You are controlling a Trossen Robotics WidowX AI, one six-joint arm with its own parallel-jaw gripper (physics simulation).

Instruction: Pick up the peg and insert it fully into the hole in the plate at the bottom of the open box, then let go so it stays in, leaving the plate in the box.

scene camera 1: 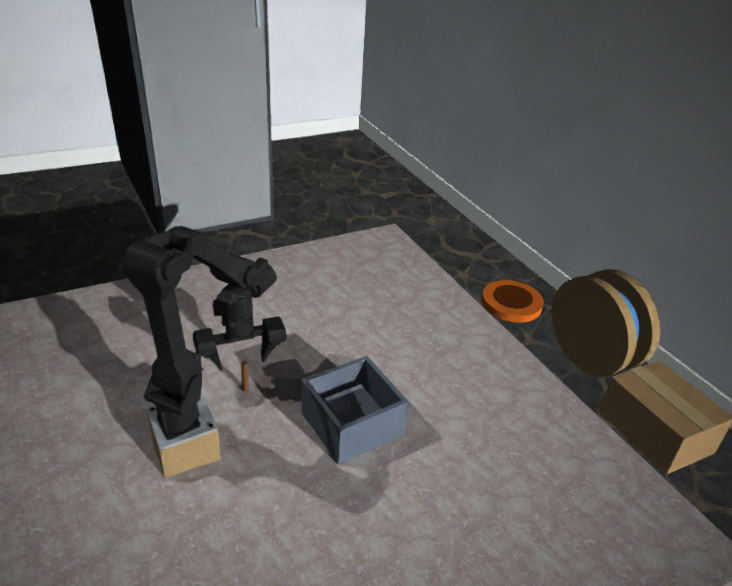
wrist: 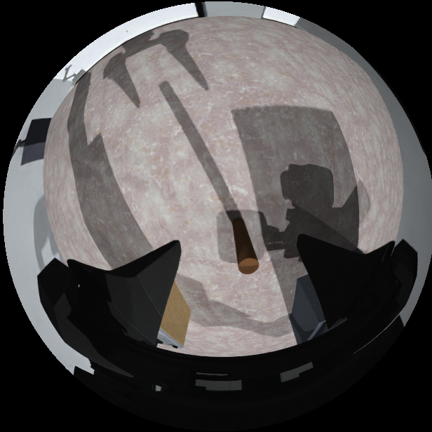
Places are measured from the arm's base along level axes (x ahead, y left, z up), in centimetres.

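Pixels of known places: gripper, fingertip midpoint: [scene camera 1: 241,365]; arm's base at its link origin: [scene camera 1: 178,421].
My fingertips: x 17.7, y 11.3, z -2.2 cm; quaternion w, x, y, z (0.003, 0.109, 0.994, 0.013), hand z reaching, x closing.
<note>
For each thing: its top centre in the pictures, then the offset to it from my fingertips. Level surfaces: height alone.
- brown peg at its top centre: [scene camera 1: 244,362] dx +0.1, dy -1.0, dz +1.4 cm
- blue-grey open box at its top centre: [scene camera 1: 354,390] dx +15.6, dy -21.3, dz +3.2 cm
- dark plate at its top centre: [scene camera 1: 353,403] dx +15.6, dy -21.3, dz -0.5 cm
- table at its surface level: dz -6.6 cm
A brown peg [scene camera 1: 245,376] [wrist: 244,246] stands upright on the table, left of the open box. My gripper [scene camera 1: 242,364] [wrist: 241,244] is wide open and empty, pointing down. Its fingertips are a little above the peg's top, one on each side of it, and the peg shows between them in the wrist view. The blue-grey open box [scene camera 1: 371,433] [wrist: 306,306] stands to the right of the peg. A dark plate [scene camera 1: 366,403] lies at its bottom; its hole is too dim to make out clearly.
The arm's tan base block [scene camera 1: 190,453] [wrist: 176,312] stands left of the box. Beyond the table's right edge are an orange ring [scene camera 1: 512,315], a large brown spool [scene camera 1: 589,326] and a cardboard box [scene camera 1: 647,415]. A grey cabinet [scene camera 1: 207,109] stands behind the table [scene camera 1: 488,488].
</note>
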